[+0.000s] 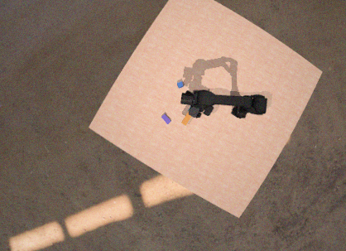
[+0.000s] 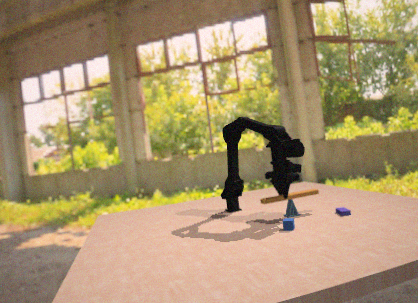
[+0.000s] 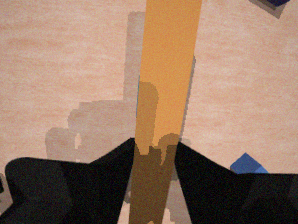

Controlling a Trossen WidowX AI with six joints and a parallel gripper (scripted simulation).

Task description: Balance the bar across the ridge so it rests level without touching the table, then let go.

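Now: gripper tip 30 mm to the right of the orange bar. From my gripper tip the other things lie so: blue cube: 160 mm ahead, 70 mm to the right, 60 mm below; flat purple block: 180 mm to the left, 120 mm ahead, 70 mm below.
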